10 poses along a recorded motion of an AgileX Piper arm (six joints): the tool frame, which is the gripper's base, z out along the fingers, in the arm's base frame.
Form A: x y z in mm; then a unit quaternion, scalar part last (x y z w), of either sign.
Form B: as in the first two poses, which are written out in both.
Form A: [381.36 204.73 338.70 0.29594 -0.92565 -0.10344 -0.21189]
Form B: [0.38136 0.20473 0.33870 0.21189 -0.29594 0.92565 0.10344]
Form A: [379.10 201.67 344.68 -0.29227 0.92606 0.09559 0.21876]
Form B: [0.37910 0.20167 0.34468 0.21876 -0.29227 0.92606 0.09559]
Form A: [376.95 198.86 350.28 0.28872 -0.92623 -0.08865 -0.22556]
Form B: [0.37695 0.19886 0.35028 0.22556 -0.28872 0.92623 0.08865]
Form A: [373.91 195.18 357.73 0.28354 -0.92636 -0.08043 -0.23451]
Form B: [0.37391 0.19518 0.35773 0.23451 -0.28354 0.92636 0.08043]
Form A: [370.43 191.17 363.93 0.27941 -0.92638 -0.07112 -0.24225]
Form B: [0.37043 0.19117 0.36393 0.24225 -0.27941 0.92638 0.07112]
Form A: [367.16 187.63 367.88 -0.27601 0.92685 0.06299 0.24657]
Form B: [0.36716 0.18763 0.36788 0.24657 -0.27601 0.92685 0.06299]
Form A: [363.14 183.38 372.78 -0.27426 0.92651 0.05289 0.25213]
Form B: [0.36314 0.18338 0.37278 0.25213 -0.27426 0.92651 0.05289]
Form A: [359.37 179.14 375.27 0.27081 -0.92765 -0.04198 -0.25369]
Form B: [0.35937 0.17914 0.37527 0.25369 -0.27081 0.92765 0.04198]
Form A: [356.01 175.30 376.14 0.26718 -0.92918 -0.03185 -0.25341]
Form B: [0.35601 0.17530 0.37614 0.25341 -0.26718 0.92918 0.03185]
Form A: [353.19 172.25 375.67 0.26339 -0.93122 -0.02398 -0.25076]
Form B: [0.35319 0.17225 0.37567 0.25076 -0.26339 0.93122 0.02398]
